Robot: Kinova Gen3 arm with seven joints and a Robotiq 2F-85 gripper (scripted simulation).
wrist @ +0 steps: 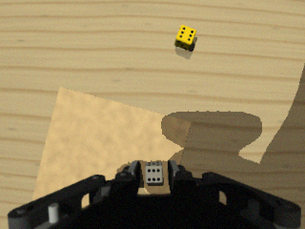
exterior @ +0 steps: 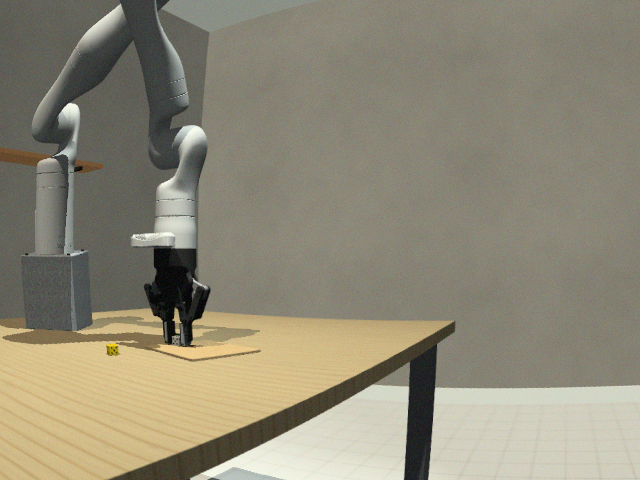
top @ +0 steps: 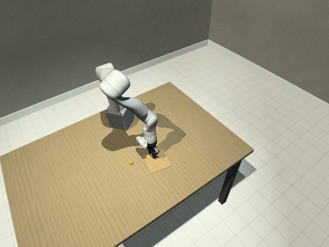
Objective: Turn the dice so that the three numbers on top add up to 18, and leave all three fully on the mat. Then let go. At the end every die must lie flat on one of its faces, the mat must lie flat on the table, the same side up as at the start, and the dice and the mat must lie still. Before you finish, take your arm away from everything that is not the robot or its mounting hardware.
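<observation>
Right now my hand is 1 cm above the white die. Also, from my hand: yellow die: 13 cm to the right, 3 cm behind, 2 cm below; tan mat: 5 cm ahead, 2 cm below; green die: 5 cm behind, 4 cm to the left, 2 cm below.
</observation>
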